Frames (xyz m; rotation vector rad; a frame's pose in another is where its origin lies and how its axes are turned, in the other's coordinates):
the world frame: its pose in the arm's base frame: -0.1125 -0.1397 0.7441 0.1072 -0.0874 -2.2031
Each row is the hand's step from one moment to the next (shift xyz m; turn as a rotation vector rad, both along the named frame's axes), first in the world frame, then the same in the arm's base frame.
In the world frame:
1: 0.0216 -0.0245 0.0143 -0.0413 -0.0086 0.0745
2: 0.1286 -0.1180 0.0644 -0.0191 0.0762 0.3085
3: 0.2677 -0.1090 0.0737 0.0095 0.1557 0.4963
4: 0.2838 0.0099 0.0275 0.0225 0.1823 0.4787
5: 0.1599 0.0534 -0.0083 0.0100 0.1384 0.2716
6: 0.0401 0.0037 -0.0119 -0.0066 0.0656 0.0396
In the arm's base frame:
1: -0.0339 -0.0026 0.0107 0.0094 0.0401 0.0750
2: -0.1773 -0.0322 0.0461 0.0385 -0.0223 0.3152
3: -0.2533 -0.1494 0.0499 0.0647 -0.0879 0.5087
4: -0.1627 -0.2338 0.0154 0.0802 -0.1146 0.4933
5: -0.0509 -0.1606 -0.0101 0.0751 -0.0835 0.2836
6: -0.0194 -0.0348 -0.0133 0.0520 -0.0326 0.0463

